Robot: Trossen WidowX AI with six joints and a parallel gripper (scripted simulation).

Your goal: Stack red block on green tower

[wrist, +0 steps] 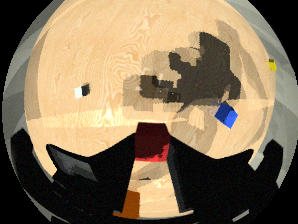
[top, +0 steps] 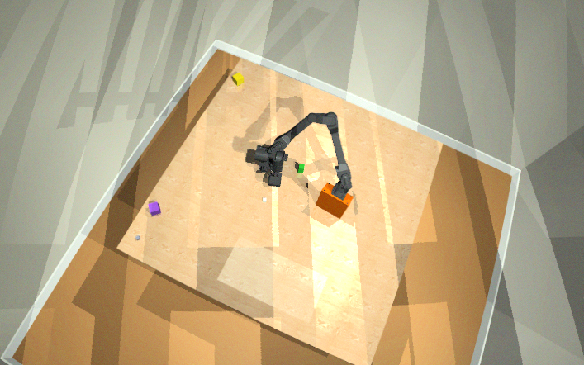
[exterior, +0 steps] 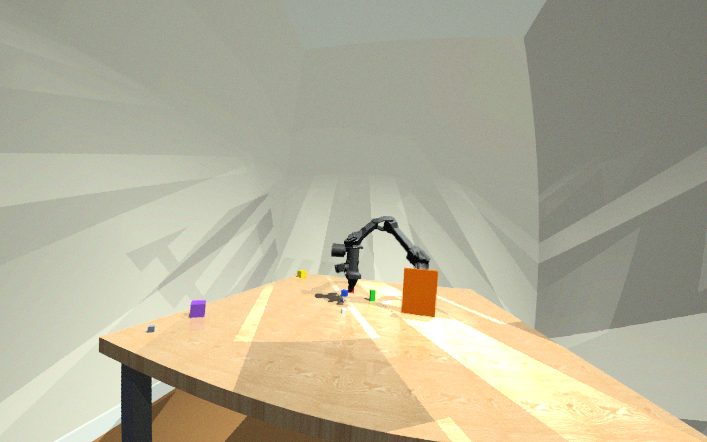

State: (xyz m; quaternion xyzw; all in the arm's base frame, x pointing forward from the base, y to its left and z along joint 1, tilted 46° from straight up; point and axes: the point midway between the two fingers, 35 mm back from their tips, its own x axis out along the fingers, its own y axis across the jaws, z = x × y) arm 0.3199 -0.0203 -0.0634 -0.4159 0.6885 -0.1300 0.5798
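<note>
The small white block lies 120 mm to the left of my gripper tip, 60 mm below it and 20 mm behind it. Round my gripper tip: blue block 120 mm to the right, 70 mm ahead, 50 mm below; purple block 460 mm to the left, 400 mm ahead, 40 mm below; red block 10 mm above.
</note>
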